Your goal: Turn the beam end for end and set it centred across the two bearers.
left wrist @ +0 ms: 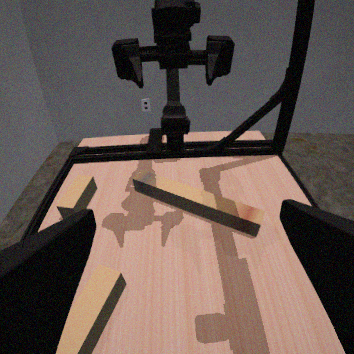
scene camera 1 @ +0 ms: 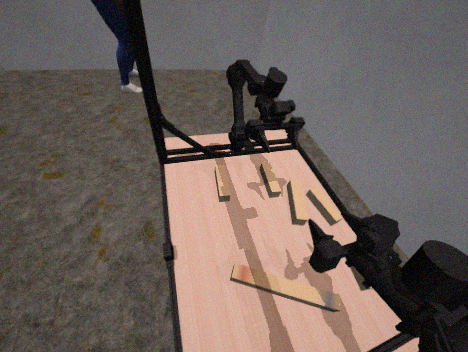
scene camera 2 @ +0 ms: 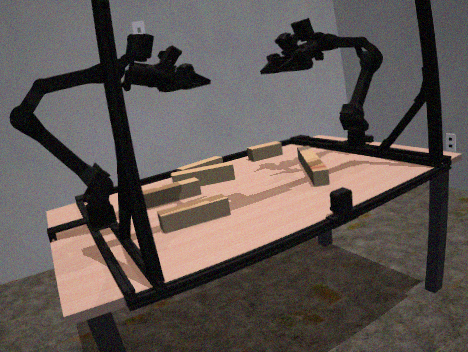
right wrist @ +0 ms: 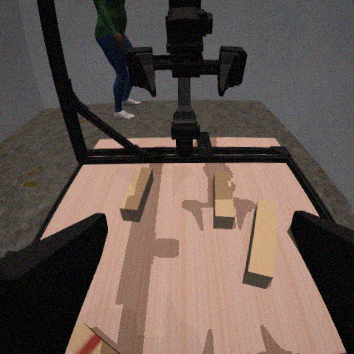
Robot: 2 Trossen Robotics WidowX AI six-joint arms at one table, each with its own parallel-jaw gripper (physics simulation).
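Pixels of known places: left gripper, fingertip midpoint: (left wrist: 188,214) (scene camera 1: 283,150) (scene camera 2: 202,83) (right wrist: 187,93); right gripper, fingertip midpoint: (left wrist: 174,82) (scene camera 1: 325,215) (scene camera 2: 269,71) (right wrist: 201,222); left arm's base, link origin: (scene camera 1: 235,148) (scene camera 2: 103,225) (right wrist: 184,151); right arm's base, link origin: (left wrist: 174,147) (scene camera 2: 357,146).
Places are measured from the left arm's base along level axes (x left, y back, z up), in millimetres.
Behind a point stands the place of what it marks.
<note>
The long wooden beam (scene camera 1: 285,288) {x -42, y -659, z 25 mm} (scene camera 2: 308,158) {x -47, y -637, z 25 mm} (left wrist: 190,192) {x -31, y -658, z 25 mm} (right wrist: 75,342) {x -171, y -583, z 25 mm} lies flat and slanting on the table; in scene camera 1 its red band is at the left end and its faint blue band at the right. Two similar short blocks, which look like the bearers, lie apart and roughly parallel: one block (scene camera 1: 222,184) {x -133, y -235, z 25 mm} (scene camera 2: 194,214) {x -148, y -201, z 7 mm} (right wrist: 137,195) {x -119, y -247, z 25 mm} and another block (scene camera 1: 270,180) {x 84, y -254, z 25 mm} (scene camera 2: 172,192) {x 74, y -229, z 9 mm} (right wrist: 223,200) {x 91, y -267, z 25 mm}. Neither touches the beam. My left gripper (scene camera 1: 282,146) {x 0, y -347, z 301 mm} (scene camera 2: 209,81) {x 0, y -347, z 301 mm} (left wrist: 188,214) {x 0, y -347, z 301 mm} and my right gripper (scene camera 1: 328,218) {x 0, y -568, z 305 mm} (scene camera 2: 262,72) {x 0, y -568, z 305 mm} (right wrist: 201,222) {x 0, y -568, z 305 mm} are open, empty and high above the table.
A longer block (scene camera 1: 298,202) {x 152, y -389, z 31 mm} (scene camera 2: 202,174) {x 142, y -360, z 18 mm} (right wrist: 262,240) {x 152, y -390, z 31 mm} lies beside a slanted thin block (scene camera 1: 324,206) {x 262, y -429, z 24 mm}. Another block (scene camera 2: 265,151) {x 244, y -669, z 9 mm} (left wrist: 77,192) {x 257, y -670, z 28 mm} lies near the table's far edge in scene camera 2. Black posts (scene camera 2: 122,140) {x -380, y -23, z 243 mm} and frame rails border the table (scene camera 2: 260,230) {x -295, y -286, z -19 mm}. A person stands beyond it.
</note>
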